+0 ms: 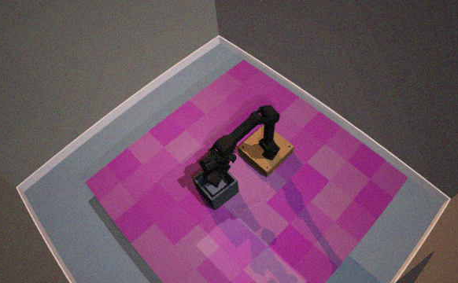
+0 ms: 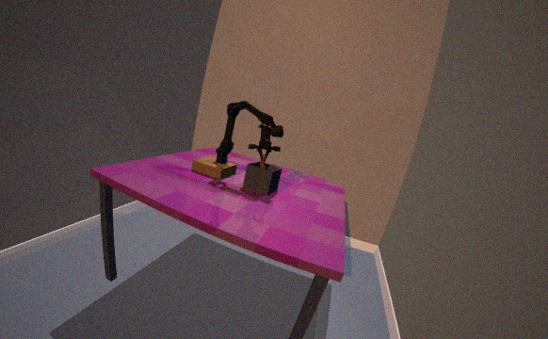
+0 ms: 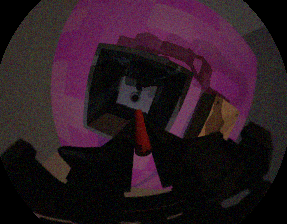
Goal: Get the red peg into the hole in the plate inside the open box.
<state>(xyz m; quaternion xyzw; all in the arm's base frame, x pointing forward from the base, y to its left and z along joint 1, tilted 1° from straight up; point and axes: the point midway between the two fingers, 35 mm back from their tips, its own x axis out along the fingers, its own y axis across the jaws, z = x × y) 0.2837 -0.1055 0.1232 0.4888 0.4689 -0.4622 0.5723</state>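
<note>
Now: the red peg 1 cm above my gripper tip. Round my gripper tip: light plate: 2 cm ahead, 2 cm to the right, 11 cm below.
</note>
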